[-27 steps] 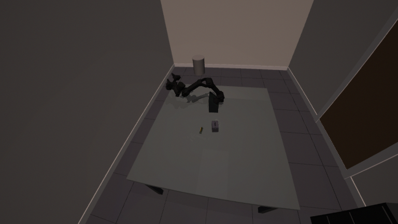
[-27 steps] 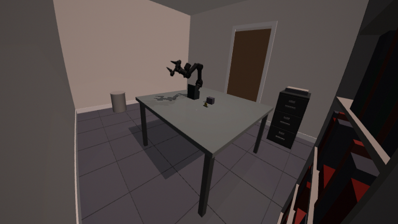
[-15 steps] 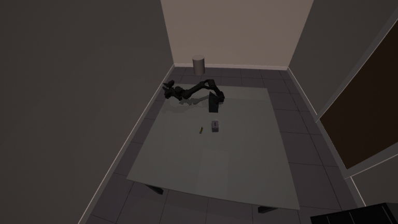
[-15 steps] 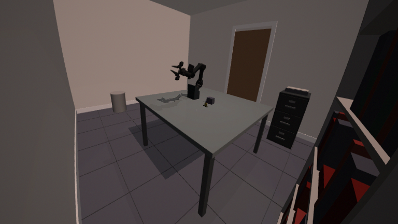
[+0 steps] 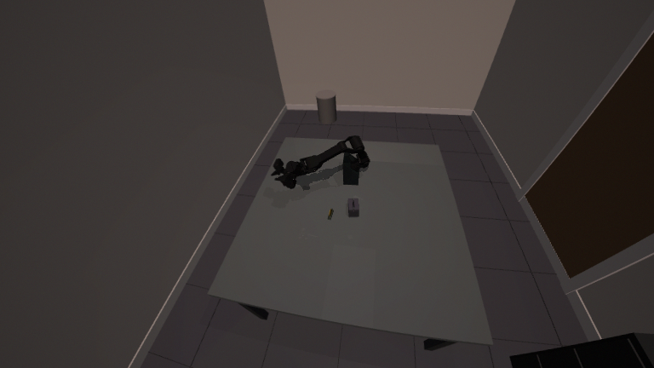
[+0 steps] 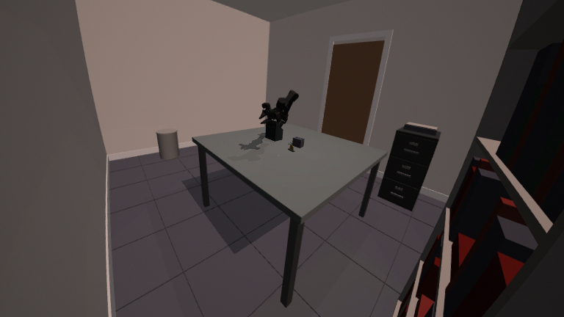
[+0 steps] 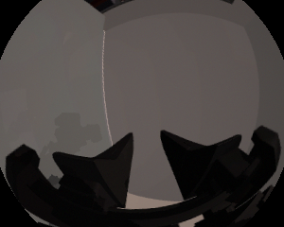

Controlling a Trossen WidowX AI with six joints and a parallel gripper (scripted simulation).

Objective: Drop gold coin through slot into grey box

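Right now the gold coin is 6 cm ahead of my gripper tip, 31 cm to the left of it and 25 cm below it.
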